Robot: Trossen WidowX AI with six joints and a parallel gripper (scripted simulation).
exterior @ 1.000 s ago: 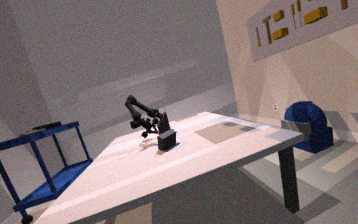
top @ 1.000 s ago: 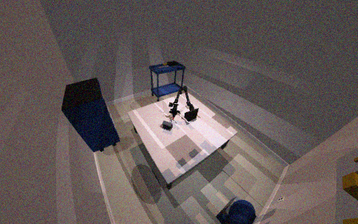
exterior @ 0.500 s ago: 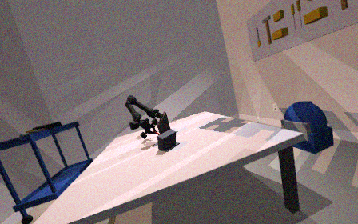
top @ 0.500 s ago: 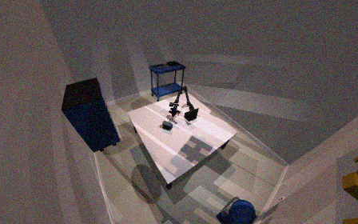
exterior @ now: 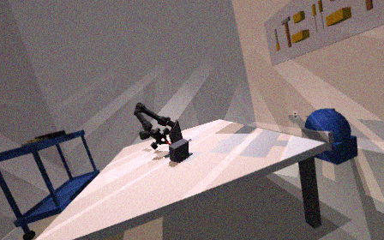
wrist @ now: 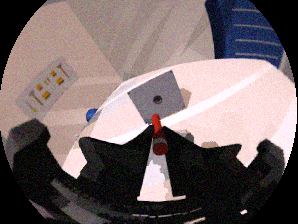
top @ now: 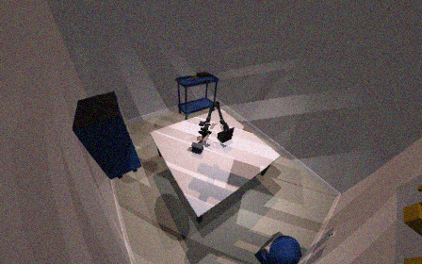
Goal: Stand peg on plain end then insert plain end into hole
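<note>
Now: the sloped panel 10 cm ahead of my gripper tip, 8 cm to the left of it and 4 cm below it. Also, from my gripper tip: red peg (1 cm behind, 1 cm to the right, 1 cm above).
</note>
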